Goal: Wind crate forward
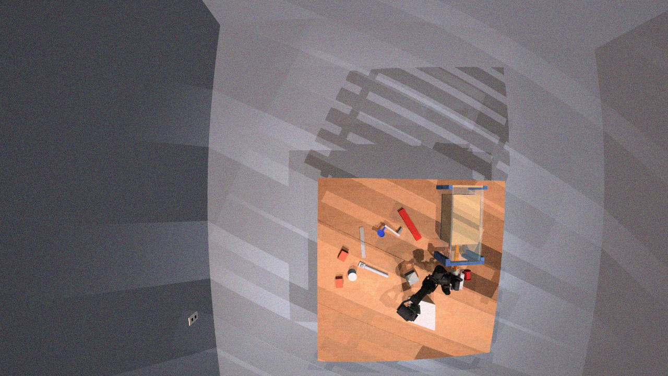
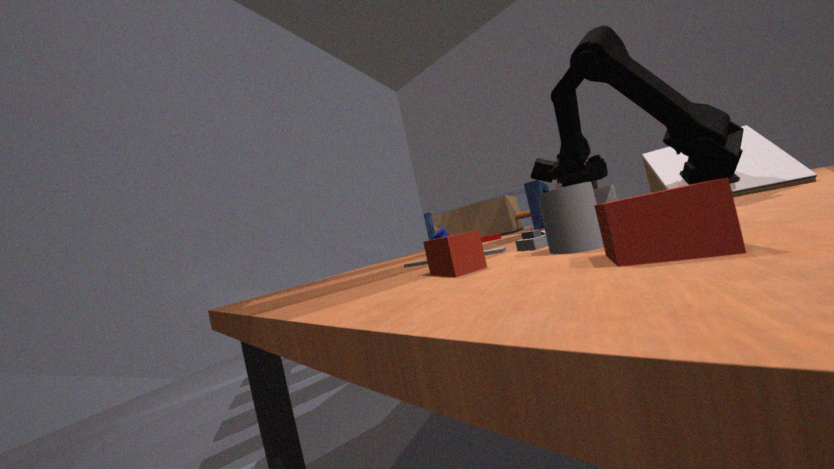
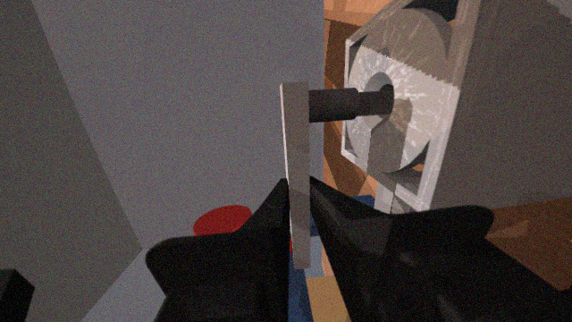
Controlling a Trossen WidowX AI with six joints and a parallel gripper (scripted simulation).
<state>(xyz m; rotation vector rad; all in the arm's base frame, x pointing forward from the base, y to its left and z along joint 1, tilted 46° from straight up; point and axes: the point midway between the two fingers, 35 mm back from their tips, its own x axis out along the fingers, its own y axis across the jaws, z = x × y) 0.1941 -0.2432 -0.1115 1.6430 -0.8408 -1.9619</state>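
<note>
My gripper tip is now 10 mm below the red-knobbed crank and 10 mm short of it. From my gripper tip the other things lie so: grey winch: 100 mm below, 60 mm behind; blue steel frame: 110 mm ahead, 30 mm below, 10 mm to the right; red grip: 50 mm ahead, 40 mm above.
</note>
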